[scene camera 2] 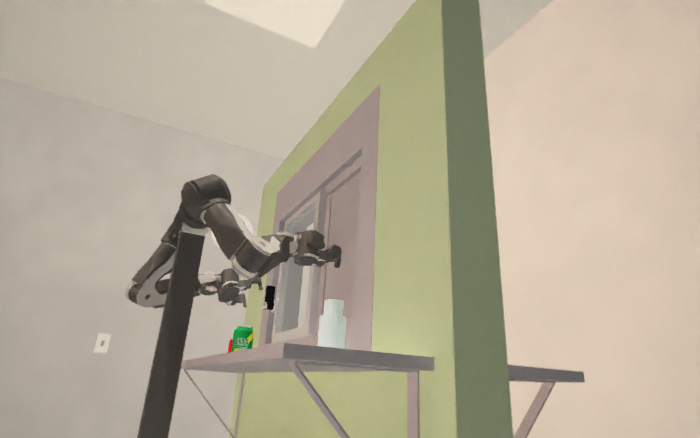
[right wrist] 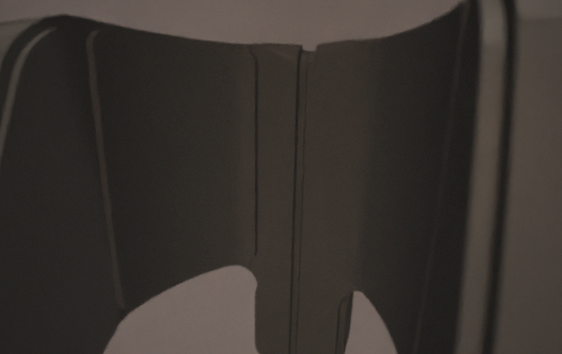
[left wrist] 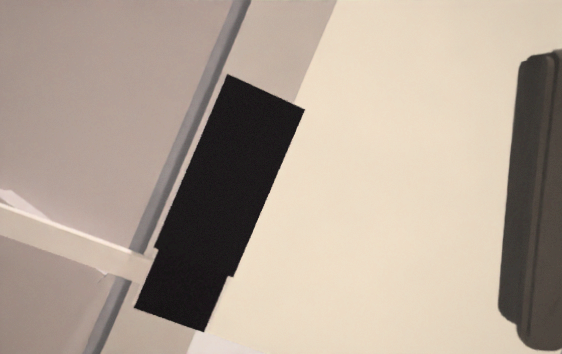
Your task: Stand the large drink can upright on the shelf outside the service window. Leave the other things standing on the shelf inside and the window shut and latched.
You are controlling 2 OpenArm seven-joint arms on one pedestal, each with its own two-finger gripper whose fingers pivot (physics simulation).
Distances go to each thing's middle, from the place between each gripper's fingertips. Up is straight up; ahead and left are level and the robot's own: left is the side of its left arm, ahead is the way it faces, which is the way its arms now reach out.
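Pale translucent bottle [scene camera 2: 332,324]: 230 mm below my right hand, 270 mm to the right of it and 140 mm behind it.
Relative to my left hand, the pale translucent bottle is 180 mm below and 670 mm to the right of it.
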